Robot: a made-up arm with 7 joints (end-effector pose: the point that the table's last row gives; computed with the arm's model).
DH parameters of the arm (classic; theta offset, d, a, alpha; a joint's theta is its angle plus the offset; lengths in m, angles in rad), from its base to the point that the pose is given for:
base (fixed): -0.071 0 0 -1.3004
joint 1: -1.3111 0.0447 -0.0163 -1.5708
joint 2: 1.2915 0 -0.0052 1.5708
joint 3: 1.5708 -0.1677 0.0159 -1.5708
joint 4: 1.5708 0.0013 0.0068 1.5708
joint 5: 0 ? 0 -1.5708
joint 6: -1.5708 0 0.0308 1.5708
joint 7: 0 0 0 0
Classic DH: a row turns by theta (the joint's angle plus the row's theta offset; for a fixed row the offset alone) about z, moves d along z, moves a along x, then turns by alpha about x.
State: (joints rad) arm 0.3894 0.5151 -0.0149 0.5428 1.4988 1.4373 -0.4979
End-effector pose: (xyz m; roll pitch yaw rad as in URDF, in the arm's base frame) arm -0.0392 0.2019 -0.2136 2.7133 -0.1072 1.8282
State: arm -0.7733 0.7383 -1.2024 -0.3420 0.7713 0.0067 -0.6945
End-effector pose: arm 0.1442 0.0025 -0.1393 1.4759 0.8578 -1.3457
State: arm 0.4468 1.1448 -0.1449 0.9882 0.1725 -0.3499 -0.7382
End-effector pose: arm -0.0399 0.3100 -0.1454 -2.7701 1.2325 2.6243
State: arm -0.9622 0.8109 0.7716 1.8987 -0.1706 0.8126 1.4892
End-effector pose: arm 0.1684 0.2069 -0.1882 1.6712 0.1954 2.5108
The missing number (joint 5, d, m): 0.1152
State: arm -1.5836 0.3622 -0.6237 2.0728 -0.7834 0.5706 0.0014
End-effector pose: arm 0.2797 0.1164 -0.0990 0.5158 1.0195 0.8349
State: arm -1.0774 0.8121 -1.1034 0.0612 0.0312 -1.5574 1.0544
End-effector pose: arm 0.1927 0.0349 -0.0856 0.4416 -1.3264 -1.3181
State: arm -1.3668 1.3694 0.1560 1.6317 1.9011 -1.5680 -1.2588
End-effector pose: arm 0.1687 0.2829 0.0006 -1.5256 1.1777 2.7101
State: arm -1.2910 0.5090 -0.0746 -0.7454 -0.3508 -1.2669 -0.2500
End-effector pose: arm 0.1208 0.0481 0.0564 2.5936 -0.0696 -3.0995
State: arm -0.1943 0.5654 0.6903 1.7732 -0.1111 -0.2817 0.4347
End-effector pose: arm -0.0158 0.2121 -0.2658 1.0701 0.5837 1.8859
